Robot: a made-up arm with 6 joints.
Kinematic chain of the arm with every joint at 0, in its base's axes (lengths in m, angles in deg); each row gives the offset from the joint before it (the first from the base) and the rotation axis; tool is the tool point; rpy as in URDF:
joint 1: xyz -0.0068 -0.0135 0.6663 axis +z
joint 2: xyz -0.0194 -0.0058 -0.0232 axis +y
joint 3: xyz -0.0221 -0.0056 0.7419 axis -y
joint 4: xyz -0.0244 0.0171 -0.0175 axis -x
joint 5: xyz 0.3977 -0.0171 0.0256 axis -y
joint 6: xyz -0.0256 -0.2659 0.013 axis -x
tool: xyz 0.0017 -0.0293 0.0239 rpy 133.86 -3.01 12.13
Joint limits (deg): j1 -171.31..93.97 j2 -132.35..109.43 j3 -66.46..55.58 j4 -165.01..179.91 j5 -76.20..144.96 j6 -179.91..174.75
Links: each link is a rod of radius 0.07 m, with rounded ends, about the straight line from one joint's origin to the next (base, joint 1, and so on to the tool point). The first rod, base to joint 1, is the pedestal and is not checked.
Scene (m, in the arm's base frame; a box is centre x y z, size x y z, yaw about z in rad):
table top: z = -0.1
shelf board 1: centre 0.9 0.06 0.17 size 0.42 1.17 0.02 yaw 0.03
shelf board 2: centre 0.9 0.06 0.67 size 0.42 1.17 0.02 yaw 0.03
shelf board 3: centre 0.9 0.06 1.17 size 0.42 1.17 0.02 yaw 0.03
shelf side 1: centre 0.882 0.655 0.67 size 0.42 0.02 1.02 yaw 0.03
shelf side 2: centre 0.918 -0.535 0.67 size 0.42 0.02 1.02 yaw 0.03
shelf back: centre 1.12 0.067 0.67 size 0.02 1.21 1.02 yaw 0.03
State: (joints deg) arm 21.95 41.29 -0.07 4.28 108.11 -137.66
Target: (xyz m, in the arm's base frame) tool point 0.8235 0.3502 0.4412
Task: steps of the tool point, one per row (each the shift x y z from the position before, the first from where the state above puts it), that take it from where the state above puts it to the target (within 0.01 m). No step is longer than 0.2 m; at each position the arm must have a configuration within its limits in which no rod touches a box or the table.
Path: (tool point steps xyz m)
1: -0.1076 0.0139 0.0031
2: -0.1153 -0.0032 -0.0001
3: -0.1188 -0.0210 -0.0029
4: 0.0549 0.1079 -0.1069
5: 0.0168 0.0990 -0.1271
6: -0.0182 0.0770 -0.1397
7: -0.0454 0.0438 -0.1437
8: 0.1093 0.0231 -0.0277
9: 0.1201 0.0058 0.0000
10: 0.1233 -0.0182 0.0277

